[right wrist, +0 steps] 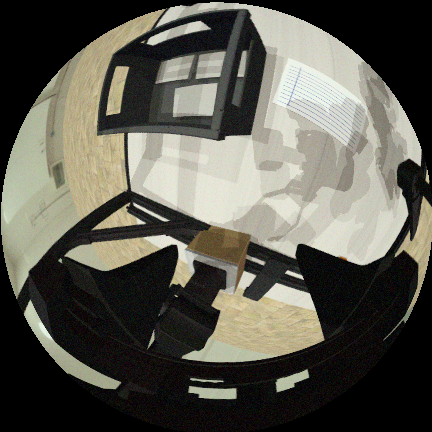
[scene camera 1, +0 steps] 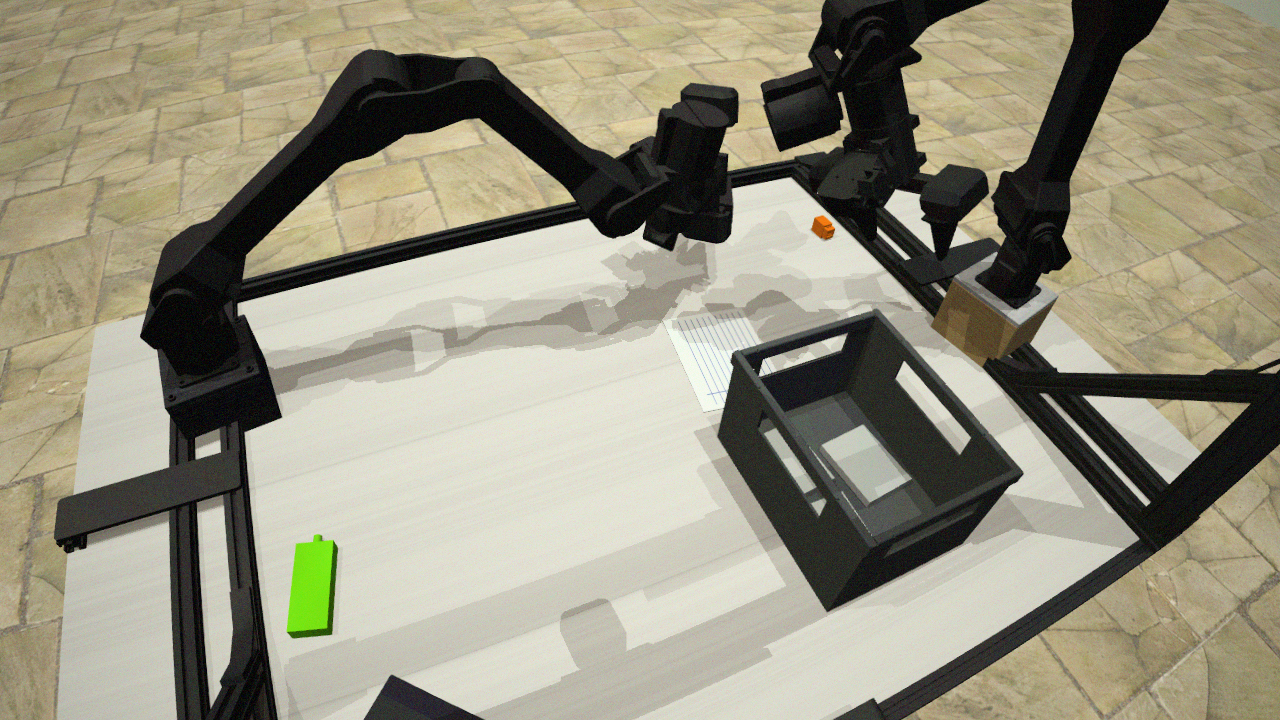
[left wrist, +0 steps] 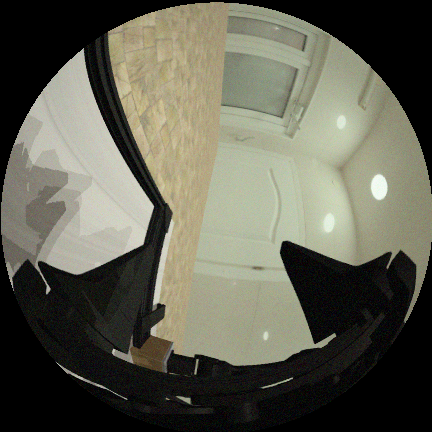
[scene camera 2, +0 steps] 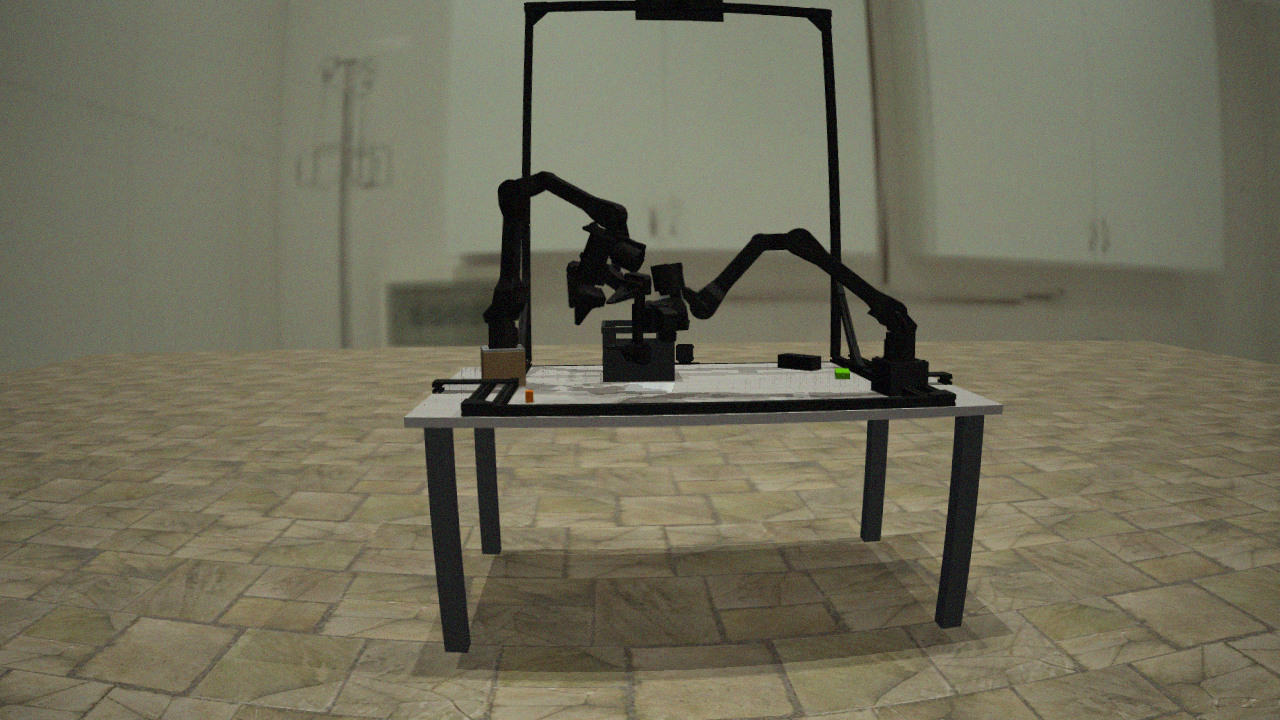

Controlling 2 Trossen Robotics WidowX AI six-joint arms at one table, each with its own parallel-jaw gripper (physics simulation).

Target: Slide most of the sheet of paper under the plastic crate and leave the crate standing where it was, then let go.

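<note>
The sheet of lined white paper (scene camera 1: pixel 711 358) (right wrist: pixel 320 102) lies flat on the table. The dark grey plastic crate (scene camera 1: pixel 778 497) (scene camera 2: pixel 638 362) (right wrist: pixel 257 85) stands upright. In the right wrist view a strip of table shows between paper and crate; in scene camera 1 the crate hides part of the paper. A pale patch shows on the crate's floor. My left gripper (scene camera 1: pixel 687 234) (left wrist: pixel 217 249) is open and empty above the table, behind the paper. My right gripper (scene camera 1: pixel 904 243) (right wrist: pixel 239 251) is open and empty, raised at the back right in scene camera 1, away from the crate.
A small orange block (scene camera 1: pixel 822 227) (scene camera 2: pixel 529 394) lies near the back rail. A green bottle-shaped block (scene camera 1: pixel 312 588) (scene camera 2: pixel 842 373) lies near the left rail in scene camera 1. A black block (scene camera 1: pixel 420 702) (scene camera 2: pixel 798 361) is also on the table. A brown box (scene camera 1: pixel 966 313) supports the right arm.
</note>
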